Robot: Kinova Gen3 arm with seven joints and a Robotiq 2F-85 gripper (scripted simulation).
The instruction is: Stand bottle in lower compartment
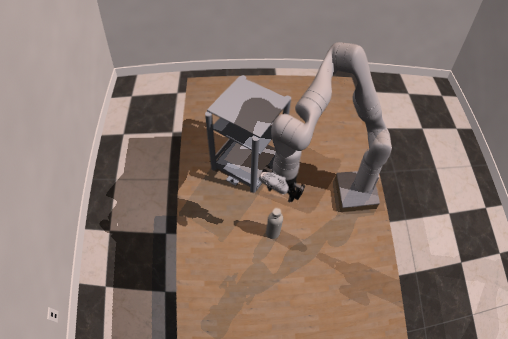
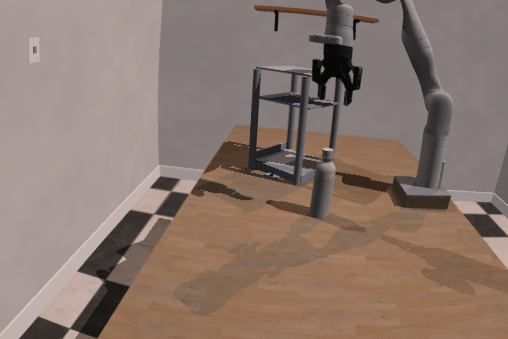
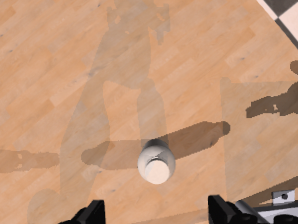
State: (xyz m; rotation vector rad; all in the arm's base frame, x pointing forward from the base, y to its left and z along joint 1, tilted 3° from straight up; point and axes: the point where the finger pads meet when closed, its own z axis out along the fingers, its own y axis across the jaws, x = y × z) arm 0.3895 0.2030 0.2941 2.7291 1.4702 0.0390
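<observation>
Now: the white bottle 21 cm below my hand. Round my hand: shelving unit: 35 cm to the right, 15 cm below, 10 cm ahead.
</observation>
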